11 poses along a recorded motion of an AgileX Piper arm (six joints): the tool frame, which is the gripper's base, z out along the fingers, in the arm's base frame.
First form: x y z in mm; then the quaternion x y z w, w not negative.
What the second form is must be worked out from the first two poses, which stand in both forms.
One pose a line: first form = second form
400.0 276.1 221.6 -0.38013 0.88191 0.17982 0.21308 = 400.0 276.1 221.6 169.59 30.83 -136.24
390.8 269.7 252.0 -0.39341 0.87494 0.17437 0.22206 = 390.8 269.7 252.0 171.18 31.72 -134.09
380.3 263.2 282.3 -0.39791 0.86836 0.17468 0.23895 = 380.3 263.2 282.3 172.18 33.64 -133.13
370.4 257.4 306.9 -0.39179 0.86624 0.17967 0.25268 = 370.4 257.4 306.9 172.02 35.35 -133.87
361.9 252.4 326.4 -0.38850 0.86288 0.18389 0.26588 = 361.9 252.4 326.4 172.03 36.99 -134.19
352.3 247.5 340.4 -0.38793 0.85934 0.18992 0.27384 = 352.3 247.5 340.4 171.67 38.17 -134.30
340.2 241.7 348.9 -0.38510 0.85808 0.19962 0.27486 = 340.2 241.7 348.9 170.34 38.72 -135.06
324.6 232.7 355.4 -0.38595 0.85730 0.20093 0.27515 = 324.6 232.7 355.4 170.24 38.82 -134.97
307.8 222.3 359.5 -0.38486 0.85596 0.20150 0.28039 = 307.8 222.3 359.5 170.38 39.43 -135.04
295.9 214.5 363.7 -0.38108 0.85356 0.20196 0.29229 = 295.9 214.5 363.7 170.73 40.76 -135.33
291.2 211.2 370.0 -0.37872 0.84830 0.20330 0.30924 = 291.2 211.2 370.0 171.33 42.74 -135.28
